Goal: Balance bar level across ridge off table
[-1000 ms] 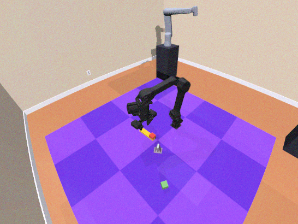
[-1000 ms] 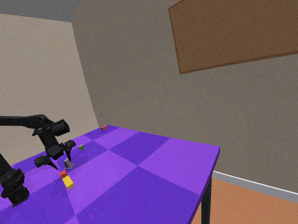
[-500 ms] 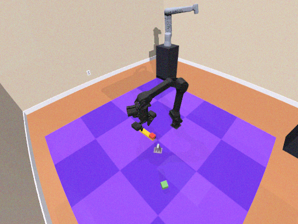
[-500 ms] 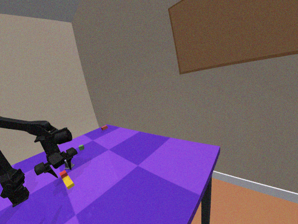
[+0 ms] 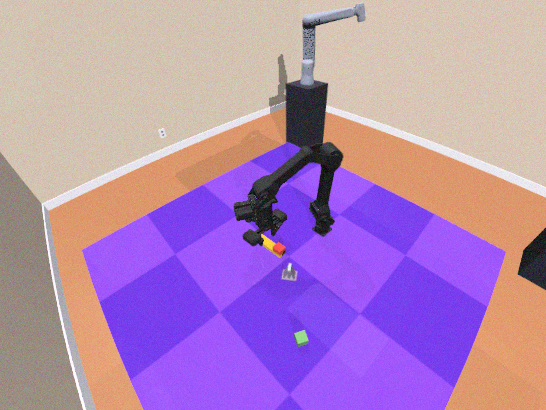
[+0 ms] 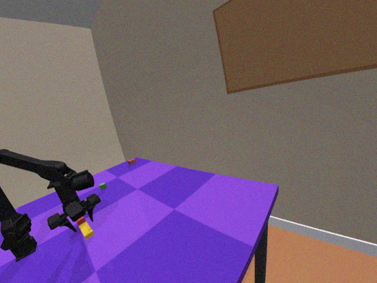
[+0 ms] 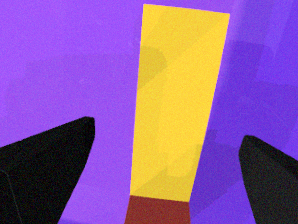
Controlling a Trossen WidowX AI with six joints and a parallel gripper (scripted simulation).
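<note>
Now: gripper tip 4 cm to the right of the yellow bar and 1 cm above it. Round my gripper tip: small red block 60 cm to the left, 52 cm ahead, 1 cm below; green cube 35 cm to the left, 18 cm ahead, 1 cm below.
</note>
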